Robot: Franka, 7 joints.
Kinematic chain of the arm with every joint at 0, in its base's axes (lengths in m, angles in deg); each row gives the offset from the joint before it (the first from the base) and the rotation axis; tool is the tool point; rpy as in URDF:
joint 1: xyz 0 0 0.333 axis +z
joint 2: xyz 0 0 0 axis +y
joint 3: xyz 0 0 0.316 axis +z
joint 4: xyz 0.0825 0 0 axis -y
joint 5: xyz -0.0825 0 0.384 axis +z
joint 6: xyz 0 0 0 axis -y
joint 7: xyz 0.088 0 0 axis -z
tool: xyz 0 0 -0.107 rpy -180 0 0
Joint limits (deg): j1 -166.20..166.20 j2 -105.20..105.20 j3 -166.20..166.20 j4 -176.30..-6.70 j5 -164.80..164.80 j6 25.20..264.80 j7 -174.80..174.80
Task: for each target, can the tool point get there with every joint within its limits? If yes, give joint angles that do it. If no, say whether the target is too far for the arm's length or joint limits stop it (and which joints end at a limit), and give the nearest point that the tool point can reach.
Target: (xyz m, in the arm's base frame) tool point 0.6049 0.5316 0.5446
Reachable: yes | joints -126.43 -85.51 28.65 -23.06 -99.16 175.59 -20.01
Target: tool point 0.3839 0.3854 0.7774
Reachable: yes | joints 26.14 11.55 7.83 -79.41 -59.00 229.07 -127.30
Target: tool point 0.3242 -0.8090 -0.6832
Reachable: no: too far | nearest point 0.2175 -0.5428 -0.2670 | short by 0.505 m
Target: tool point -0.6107 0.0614 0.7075
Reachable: yes | joints -62.67 -75.12 -55.29 -85.35 106.29 170.36 89.40
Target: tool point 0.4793 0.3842 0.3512
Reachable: yes | joints 89.02 47.69 -71.74 -116.44 138.99 59.02 -48.42
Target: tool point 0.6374 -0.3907 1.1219
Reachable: no: too far | nearest point 0.5031 -0.3084 0.9557 | short by 0.229 m
